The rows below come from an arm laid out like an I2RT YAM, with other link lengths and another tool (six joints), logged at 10 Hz.
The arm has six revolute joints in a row. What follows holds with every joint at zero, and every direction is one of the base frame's.
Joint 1 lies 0.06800 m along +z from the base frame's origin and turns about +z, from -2.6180 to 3.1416 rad.
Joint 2 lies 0.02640 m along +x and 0.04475 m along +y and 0.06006 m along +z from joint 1 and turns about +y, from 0.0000 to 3.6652 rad.
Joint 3 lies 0.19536 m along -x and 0.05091 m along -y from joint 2 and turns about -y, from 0.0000 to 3.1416 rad.
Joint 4 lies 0.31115 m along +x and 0.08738 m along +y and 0.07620 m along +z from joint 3 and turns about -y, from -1.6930 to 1.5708 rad.
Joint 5 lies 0.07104 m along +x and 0.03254 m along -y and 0.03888 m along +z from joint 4 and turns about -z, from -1.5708 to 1.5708 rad.
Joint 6 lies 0.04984 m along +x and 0.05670 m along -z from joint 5 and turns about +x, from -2.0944 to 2.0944 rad.
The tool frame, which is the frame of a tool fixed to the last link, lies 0.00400 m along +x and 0.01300 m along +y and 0.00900 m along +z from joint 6; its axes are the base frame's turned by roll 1.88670, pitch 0.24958 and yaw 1.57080 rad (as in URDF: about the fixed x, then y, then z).
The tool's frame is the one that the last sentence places.
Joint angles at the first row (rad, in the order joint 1, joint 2, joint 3, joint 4, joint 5, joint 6):
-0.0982, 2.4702, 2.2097, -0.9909, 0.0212, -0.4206
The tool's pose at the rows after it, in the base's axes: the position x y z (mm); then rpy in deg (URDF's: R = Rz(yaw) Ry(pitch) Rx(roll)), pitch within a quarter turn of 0, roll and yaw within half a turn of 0:
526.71 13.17 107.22 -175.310 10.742 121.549
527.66 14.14 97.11 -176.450 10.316 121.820
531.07 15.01 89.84 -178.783 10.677 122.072
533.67 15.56 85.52 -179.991 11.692 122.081
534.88 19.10 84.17 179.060 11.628 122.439
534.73 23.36 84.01 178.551 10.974 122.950
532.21 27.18 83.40 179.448 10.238 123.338
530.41 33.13 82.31 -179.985 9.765 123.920
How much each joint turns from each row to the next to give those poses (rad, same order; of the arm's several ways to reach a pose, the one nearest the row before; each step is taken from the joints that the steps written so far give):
0.0015, 0.0099, -0.0229, 0.0122, -0.0164, 0.0000
0.0000, 0.0028, -0.0293, 0.0431, -0.0195, -0.0026
0.0000, -0.0001, -0.0268, 0.0622, -0.0221, -0.0050
0.0015, 0.0000, -0.0160, 0.0431, 0.0004, -0.0030
0.0057, 0.0008, -0.0050, 0.0179, -0.0115, 0.0003
0.0065, 0.0004, -0.0007, 0.0012, -0.0148, 0.0016
0.0069, 0.0000, -0.0001, -0.0198, 0.0003, 0.0030
0.0111, 0.0008, -0.0010, -0.0107, 0.0004, 0.0027

